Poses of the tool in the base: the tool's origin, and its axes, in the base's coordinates. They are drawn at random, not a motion.
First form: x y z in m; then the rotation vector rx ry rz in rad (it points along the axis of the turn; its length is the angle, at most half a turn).
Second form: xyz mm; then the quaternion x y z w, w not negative. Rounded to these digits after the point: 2 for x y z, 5 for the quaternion.
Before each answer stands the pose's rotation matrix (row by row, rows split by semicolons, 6 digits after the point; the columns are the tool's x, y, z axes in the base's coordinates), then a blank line. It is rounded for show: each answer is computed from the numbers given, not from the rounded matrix.
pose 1, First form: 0.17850 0.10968 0.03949 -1.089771 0.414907 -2.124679
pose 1, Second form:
-0.398701 0.441752 0.803674; -0.711651 -0.701772 0.032692; 0.578438 -0.558901 0.594171

178.50 109.68 39.49 -0.42098 0.16028 -0.82077 0.35132
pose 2, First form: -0.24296 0.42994 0.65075 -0.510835 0.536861 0.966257
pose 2, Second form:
0.460922 -0.865546 0.195909; 0.623556 0.472952 0.622490; -0.631450 -0.164759 0.757711

-242.96 429.94 650.75 -0.23993 0.25215 0.45383 0.82030
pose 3, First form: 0.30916 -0.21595 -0.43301 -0.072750 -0.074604 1.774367
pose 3, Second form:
-0.203142 -0.974975 -0.090323; 0.979115 -0.203037 -0.010438; -0.008162 -0.090557 0.995858

309.16 -215.95 -433.01 -0.03177 -0.03258 0.77493 0.63041
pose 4, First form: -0.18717 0.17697 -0.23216 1.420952 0.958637 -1.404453
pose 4, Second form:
0.057086 0.950593 -0.305145; -0.062177 -0.301665 -0.951384; -0.996431 0.073284 0.041884

-187.17 176.97 -232.16 0.57377 0.38709 -0.56711 0.44646
